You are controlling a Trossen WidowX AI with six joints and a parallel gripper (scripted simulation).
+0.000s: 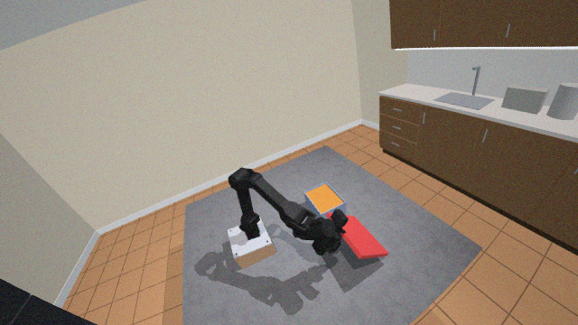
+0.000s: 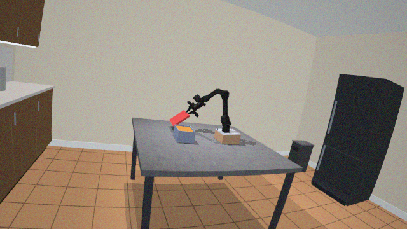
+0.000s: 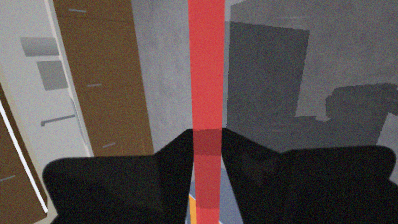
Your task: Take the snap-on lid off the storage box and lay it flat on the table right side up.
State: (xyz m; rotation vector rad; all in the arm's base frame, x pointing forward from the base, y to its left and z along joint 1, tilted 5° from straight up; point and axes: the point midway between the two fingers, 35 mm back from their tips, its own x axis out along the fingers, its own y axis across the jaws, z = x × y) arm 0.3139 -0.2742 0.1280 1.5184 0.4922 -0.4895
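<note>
Now: gripper tip 70 mm short of the lid and 50 mm above it. Also, from my gripper tip: storage box (300 mm to the left, 130 mm below, 70 mm ahead).
</note>
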